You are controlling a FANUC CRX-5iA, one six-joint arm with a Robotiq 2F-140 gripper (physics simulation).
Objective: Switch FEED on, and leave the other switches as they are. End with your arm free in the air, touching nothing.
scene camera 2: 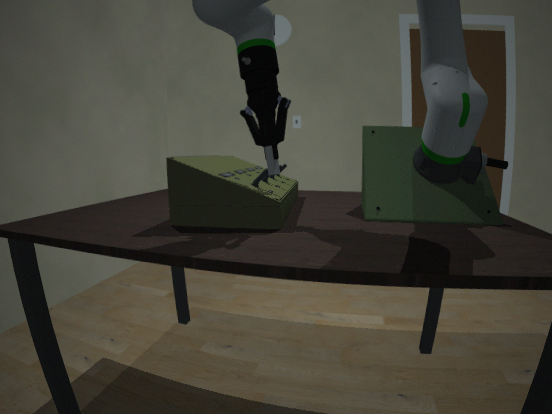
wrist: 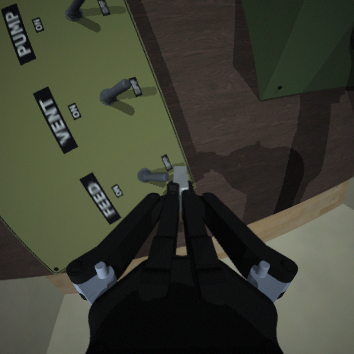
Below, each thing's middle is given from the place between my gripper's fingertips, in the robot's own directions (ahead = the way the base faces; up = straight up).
The olive switch box (scene camera 2: 204, 191) is 16 cm ahead of my hand, 16 cm to the right of it and 3 cm below it.
